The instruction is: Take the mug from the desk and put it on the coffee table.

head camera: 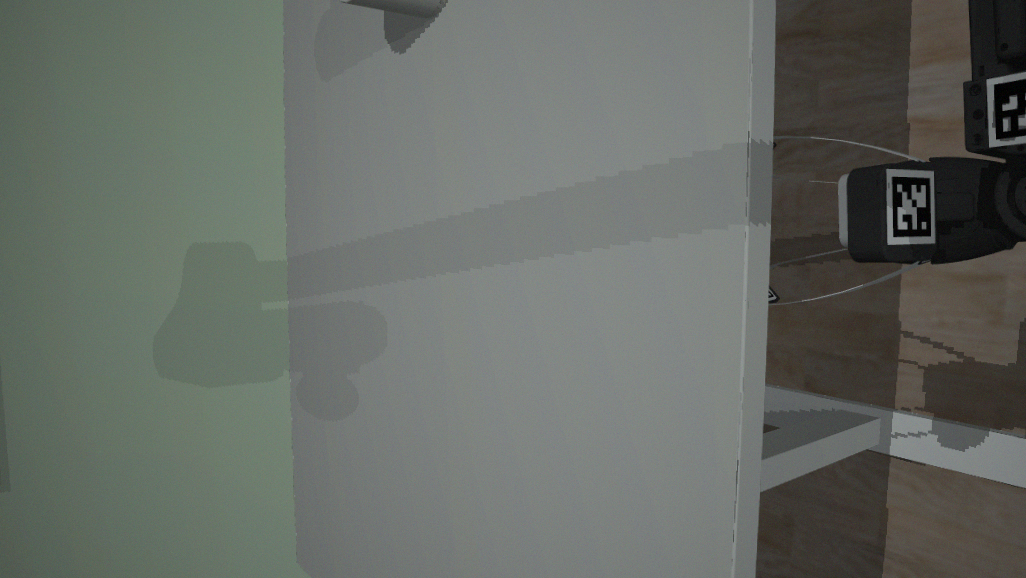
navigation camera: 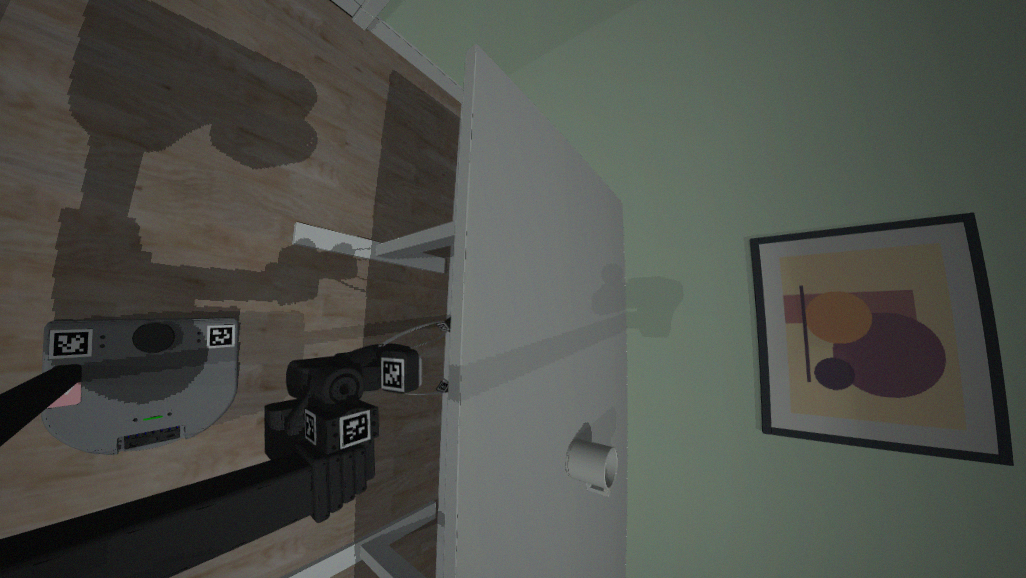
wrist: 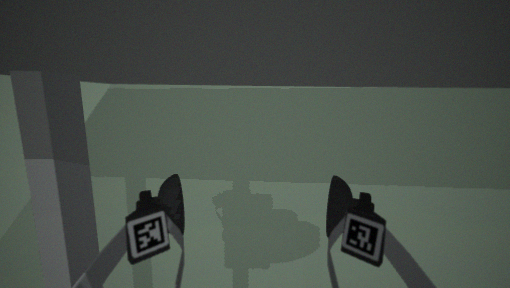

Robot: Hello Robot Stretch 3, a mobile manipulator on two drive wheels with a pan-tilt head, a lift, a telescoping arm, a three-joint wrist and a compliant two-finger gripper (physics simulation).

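Frame: origin at the robot's base, x ahead, y up, z right, level; millimetres.
Seen in the pictures: robot's base, origin of its link: (navigation camera: 155, 336).
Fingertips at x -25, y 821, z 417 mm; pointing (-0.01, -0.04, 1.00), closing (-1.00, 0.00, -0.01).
Note:
Pixels of each thing's middle, then the offset from my fingertips to it. "pt": a spot on its surface instead. Level surfaces: height alone.
- white mug, middle of its body: (navigation camera: 594, 468) dx -261, dy +177, dz +198 mm
- white desk, height of its surface: dy +130 mm
- desk leg, a spot on its surface: (head camera: 818, 448) pt dx +341, dy -581, dz +233 mm
- wooden floor, height of its surface: dy -821 mm
The white mug (head camera: 405, 5) (navigation camera: 590, 463) stands upright on the white desk (head camera: 502, 445) (navigation camera: 531, 244), near the wall side; the head camera cuts most of it off. My gripper (head camera: 773, 219) (navigation camera: 443, 355) (wrist: 255, 195) is open and empty, with its fingers wide apart. It is at the desk's front edge, lower than the top, and the fingertips are partly hidden by that edge in the head view. In the wrist view the dark underside of the desk (wrist: 260, 40) spans the upper part. The mug does not show in the wrist view. The coffee table does not show in these views.
A desk leg (head camera: 818, 448) (navigation camera: 412, 240) (wrist: 70, 200) stands to one side of the gripper, left in the wrist view. A green wall (head camera: 129, 129) (navigation camera: 689, 143) (wrist: 300, 130) is behind the desk, with a framed picture (navigation camera: 890, 351). My base (navigation camera: 150, 423) stands on the wooden floor (navigation camera: 215, 208).

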